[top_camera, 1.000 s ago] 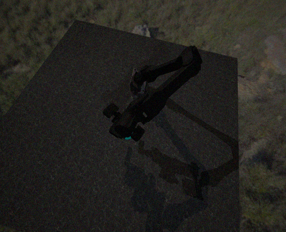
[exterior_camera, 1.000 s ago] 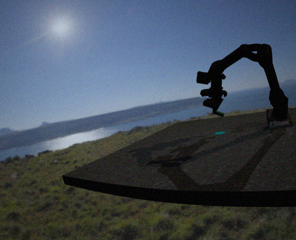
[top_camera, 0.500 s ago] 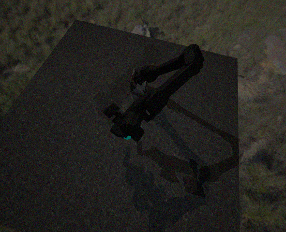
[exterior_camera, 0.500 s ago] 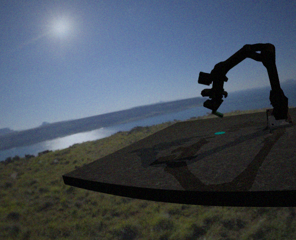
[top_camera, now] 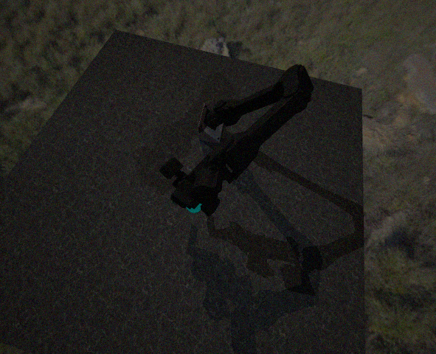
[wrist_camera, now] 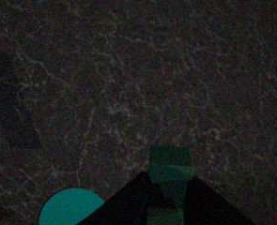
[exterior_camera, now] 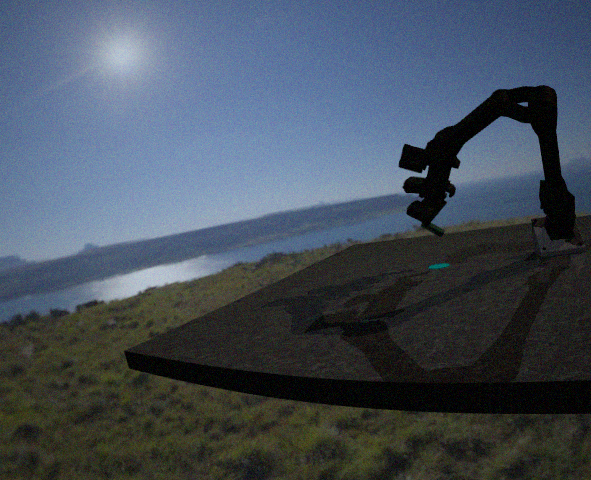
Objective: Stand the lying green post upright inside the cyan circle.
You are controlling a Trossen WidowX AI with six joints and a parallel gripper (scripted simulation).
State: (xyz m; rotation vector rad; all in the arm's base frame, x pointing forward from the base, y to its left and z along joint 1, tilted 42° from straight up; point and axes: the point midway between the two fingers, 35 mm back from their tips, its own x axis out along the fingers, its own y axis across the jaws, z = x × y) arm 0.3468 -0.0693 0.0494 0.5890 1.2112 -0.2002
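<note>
The cyan circle lies 11 cm below my gripper tip, 4 cm to the left of it and 2 cm behind it. From my gripper tip the other things lie so: green post: 2 cm behind, 1 cm below.
</note>
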